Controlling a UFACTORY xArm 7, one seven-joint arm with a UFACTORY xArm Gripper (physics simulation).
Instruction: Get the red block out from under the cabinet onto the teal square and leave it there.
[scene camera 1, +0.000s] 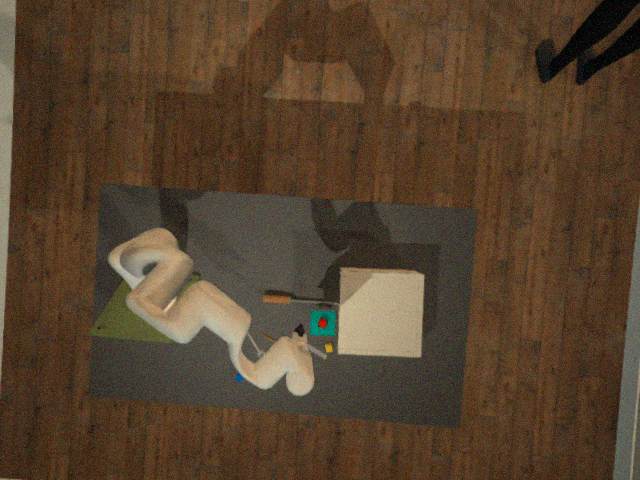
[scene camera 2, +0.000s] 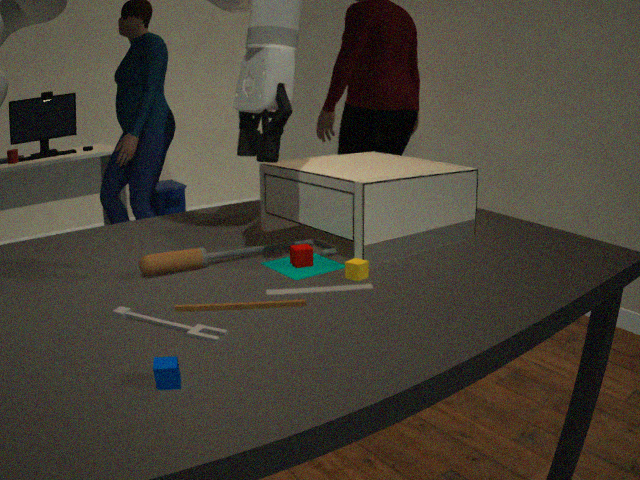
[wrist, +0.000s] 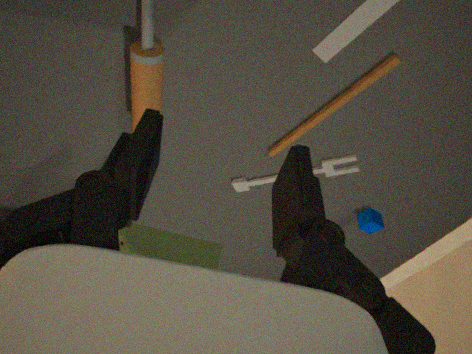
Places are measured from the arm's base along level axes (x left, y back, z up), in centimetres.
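Where they show: gripper, fingertip midpoint: (scene camera 2: 256, 158) (wrist: 222, 151).
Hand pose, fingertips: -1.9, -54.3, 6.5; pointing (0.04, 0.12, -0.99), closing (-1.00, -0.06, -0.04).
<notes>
Each offset is from my fingertips to the centre of the thing, as dx, dy, dz. "spot": to the spot under its first point.
The red block @(+1.8, -7.9, -16.3) (scene camera 1: 322, 322) (scene camera 2: 301, 255) rests on the teal square @(spot: -2.6, -5.3, -17.8) (scene camera 1: 314, 331) (scene camera 2: 298, 274), with teal showing around it. The square lies on the table just in front of the open side of the cream cabinet @(+12.2, -27.9, -11.0) (scene camera 1: 381, 315) (scene camera 2: 419, 209). My gripper (scene camera 2: 258, 157) (wrist: 222, 151) is open, with nothing between its fingers. It hangs high above the table, apart from the red block. In the overhead view the gripper is partly hidden by the arm, to the left of and below the square. The red block and the teal square do not show in the wrist view.
A wooden-handled tool @(+6.3, +0.6, -16.5) (scene camera 1: 276, 298) (scene camera 2: 173, 261) (wrist: 146, 85) lies beside the square. A yellow block @(-7.8, -12.2, -16.5) (scene camera 1: 329, 348) (scene camera 2: 356, 269), a pale strip @(-9.6, -4.9, -17.7) (scene camera 2: 319, 289) (wrist: 355, 30), a brown stick @(-10.4, +7.5, -17.4) (scene camera 2: 240, 305) (wrist: 334, 105), a small fork @(-11.5, +18.4, -17.5) (scene camera 2: 160, 321) (wrist: 327, 170) and a blue block @(-25.8, +21.7, -16.5) (scene camera 1: 239, 378) (scene camera 2: 166, 373) (wrist: 370, 220) lie on the table.
</notes>
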